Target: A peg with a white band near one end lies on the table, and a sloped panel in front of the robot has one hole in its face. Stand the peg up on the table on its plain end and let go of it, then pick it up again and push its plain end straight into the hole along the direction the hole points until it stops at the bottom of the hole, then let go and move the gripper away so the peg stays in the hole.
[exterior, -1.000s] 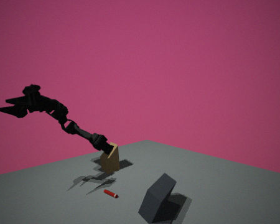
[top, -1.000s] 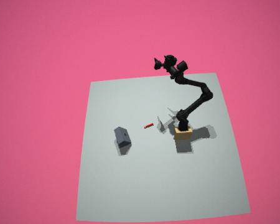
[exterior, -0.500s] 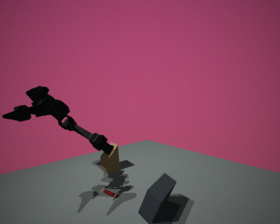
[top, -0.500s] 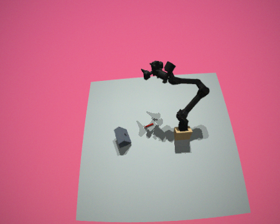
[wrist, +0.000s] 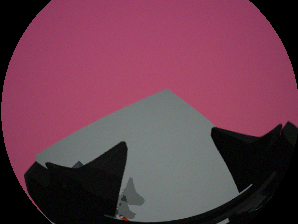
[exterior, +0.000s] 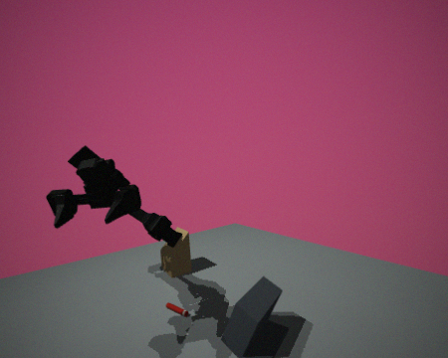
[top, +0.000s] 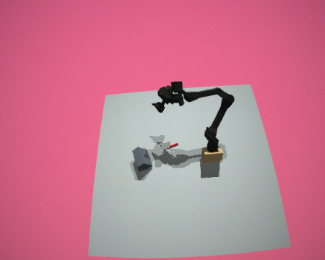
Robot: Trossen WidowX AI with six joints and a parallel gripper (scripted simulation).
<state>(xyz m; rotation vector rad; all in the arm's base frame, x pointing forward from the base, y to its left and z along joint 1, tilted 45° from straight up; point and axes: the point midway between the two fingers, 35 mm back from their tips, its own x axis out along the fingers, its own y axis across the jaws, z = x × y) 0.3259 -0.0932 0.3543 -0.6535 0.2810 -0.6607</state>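
Right now the red peg is 7 cm behind my gripper tip, 22 cm to the left of it and 30 cm below it. Round my gripper tip: grey sloped panel (14 cm ahead, 31 cm to the left, 25 cm below).
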